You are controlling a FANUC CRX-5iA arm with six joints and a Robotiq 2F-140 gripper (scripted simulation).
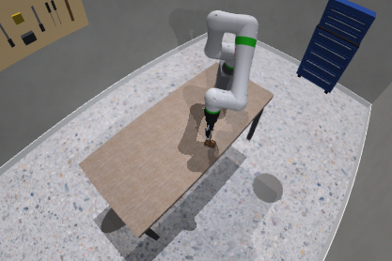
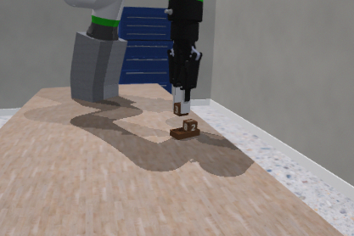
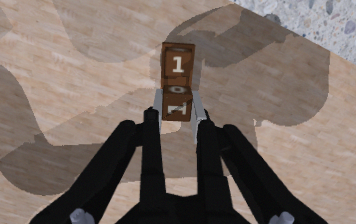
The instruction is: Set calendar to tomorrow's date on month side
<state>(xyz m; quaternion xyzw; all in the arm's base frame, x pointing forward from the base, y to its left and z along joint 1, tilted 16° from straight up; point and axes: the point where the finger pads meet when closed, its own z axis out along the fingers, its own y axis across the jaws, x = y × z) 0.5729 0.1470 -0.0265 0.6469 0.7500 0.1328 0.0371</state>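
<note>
My hand is 2 cm to the right of the brown calendar tray and 10 cm above it.
</note>
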